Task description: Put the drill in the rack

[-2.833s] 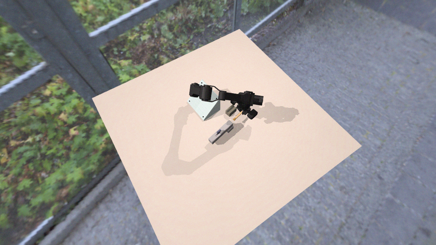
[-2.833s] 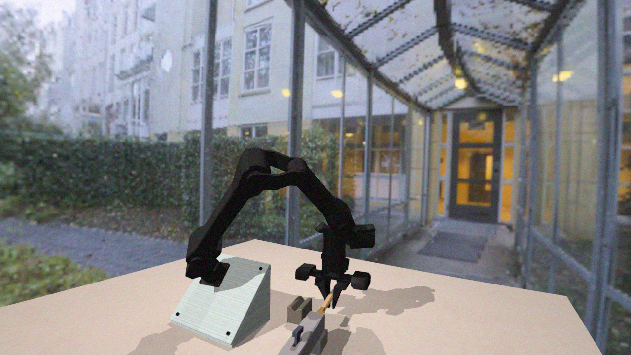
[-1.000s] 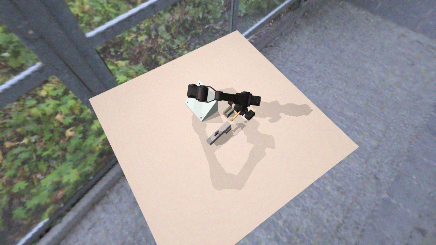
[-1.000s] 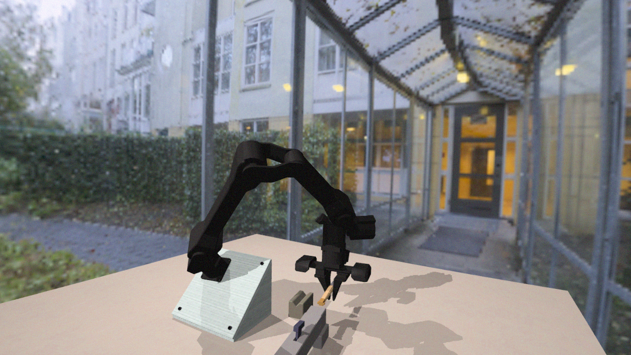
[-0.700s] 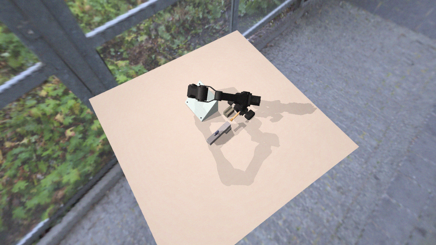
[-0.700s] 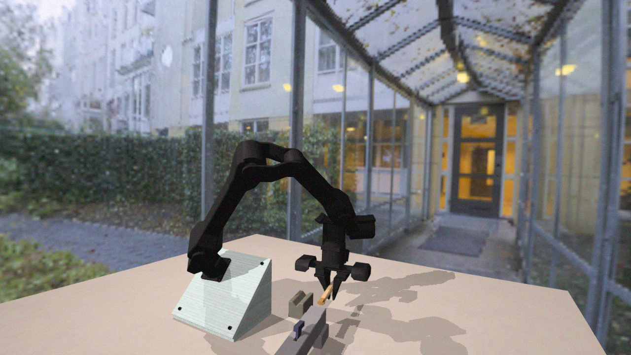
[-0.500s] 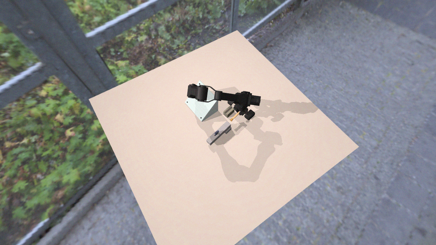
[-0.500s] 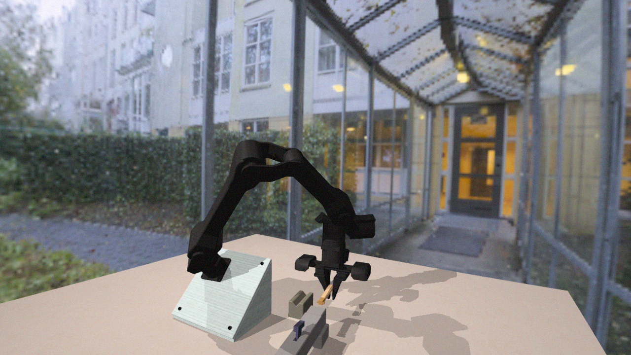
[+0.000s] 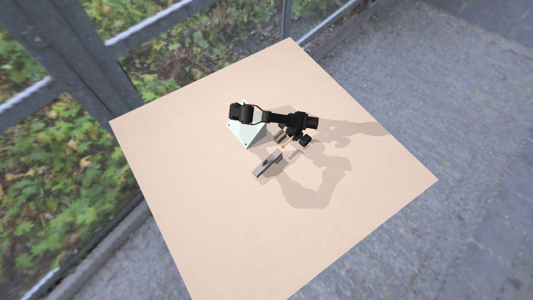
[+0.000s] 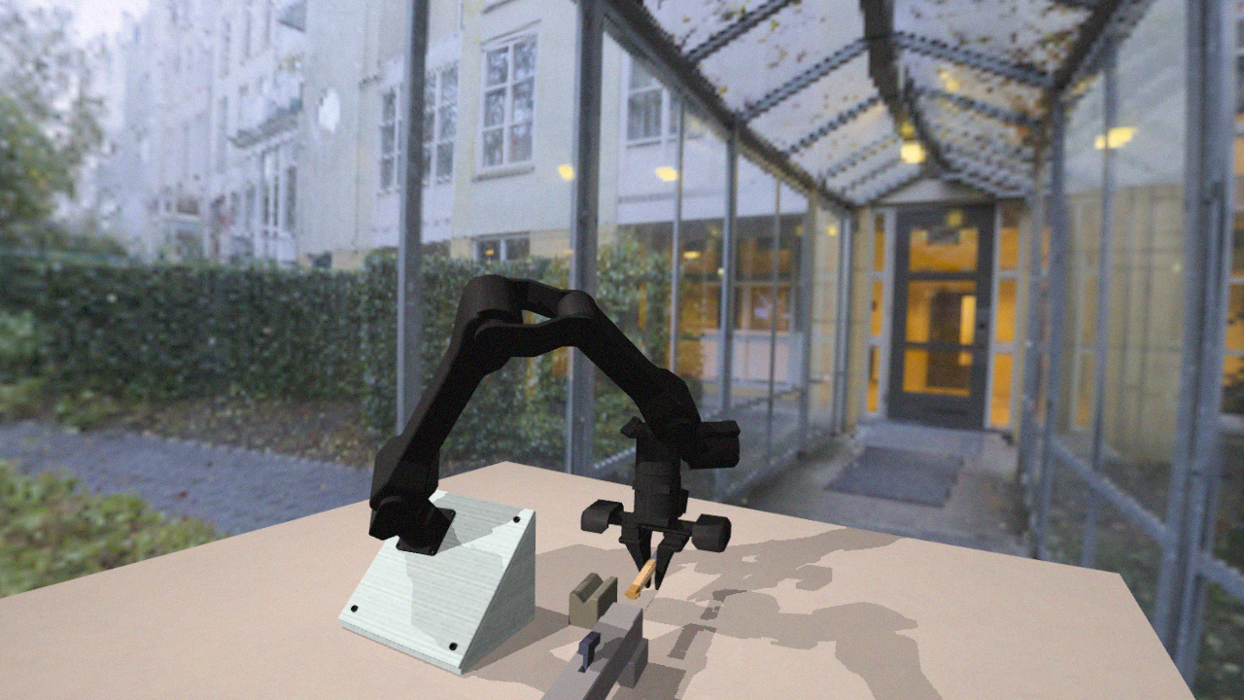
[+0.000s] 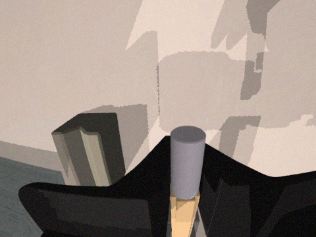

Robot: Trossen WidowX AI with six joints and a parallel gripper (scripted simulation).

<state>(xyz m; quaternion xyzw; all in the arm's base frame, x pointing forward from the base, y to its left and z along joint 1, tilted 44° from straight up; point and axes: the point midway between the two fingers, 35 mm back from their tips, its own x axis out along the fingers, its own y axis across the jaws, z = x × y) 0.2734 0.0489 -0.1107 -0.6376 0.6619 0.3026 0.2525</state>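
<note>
Right now the drill is 4 cm to the right of my gripper tip and 3 cm above it. Round my gripper tip: dark blue key (22 cm to the right, 1 cm ahead, 1 cm above); rack (7 cm behind, 3 cm to the right, 2 cm below).
</note>
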